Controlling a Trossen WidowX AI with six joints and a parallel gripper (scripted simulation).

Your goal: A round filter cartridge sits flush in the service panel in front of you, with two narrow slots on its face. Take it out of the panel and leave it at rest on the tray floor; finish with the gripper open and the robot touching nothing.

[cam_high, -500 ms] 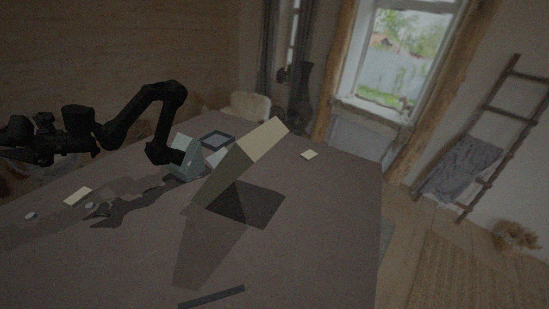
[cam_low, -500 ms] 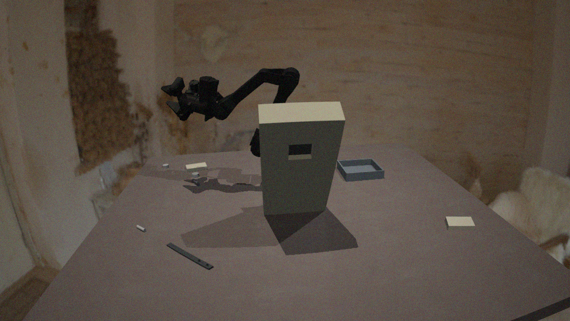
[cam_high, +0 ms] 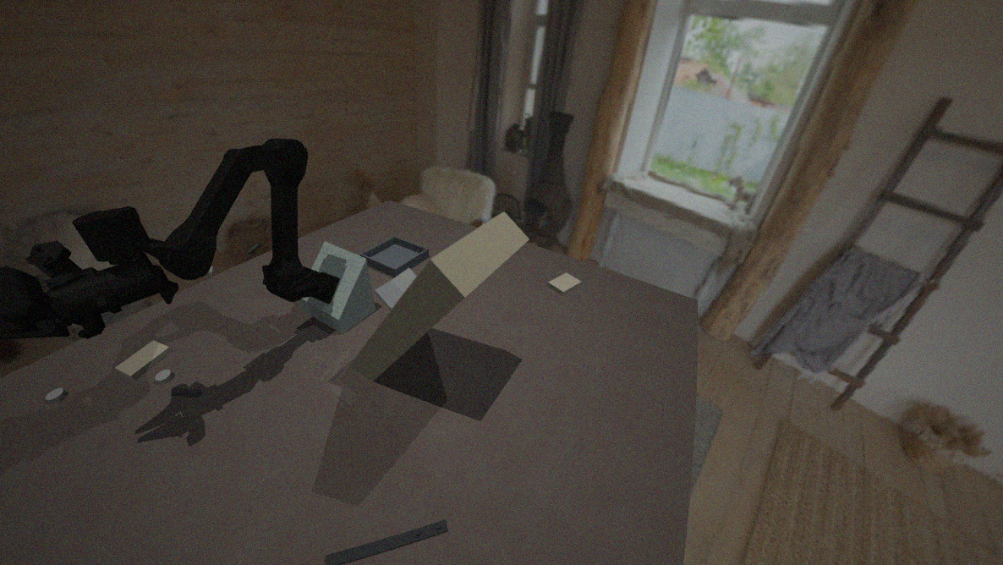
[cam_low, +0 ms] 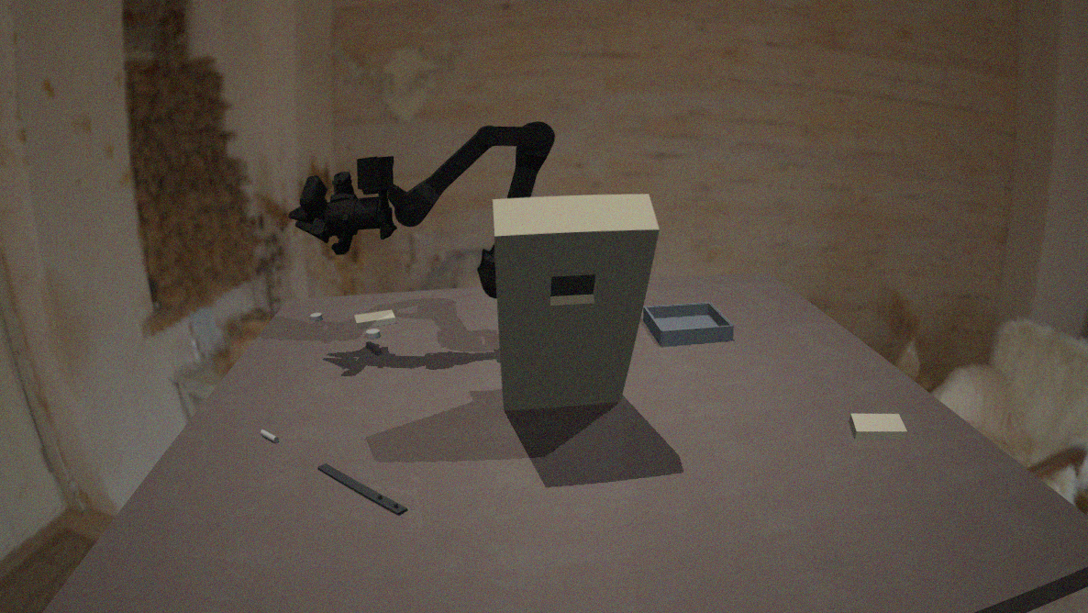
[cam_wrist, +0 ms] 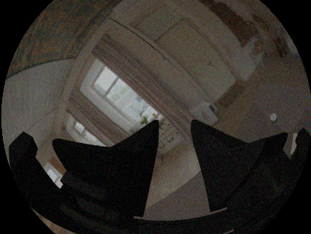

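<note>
Right now my gripper tip is 45 cm to the right of the round filter cartridge, 43 cm short of it and 2 cm above it. The rest, counted from my gripper tip: blue tray 76 cm to the left, 27 cm below, 4 cm ahead; service panel 45 cm to the left, 39 cm ahead, 9 cm below.
</note>
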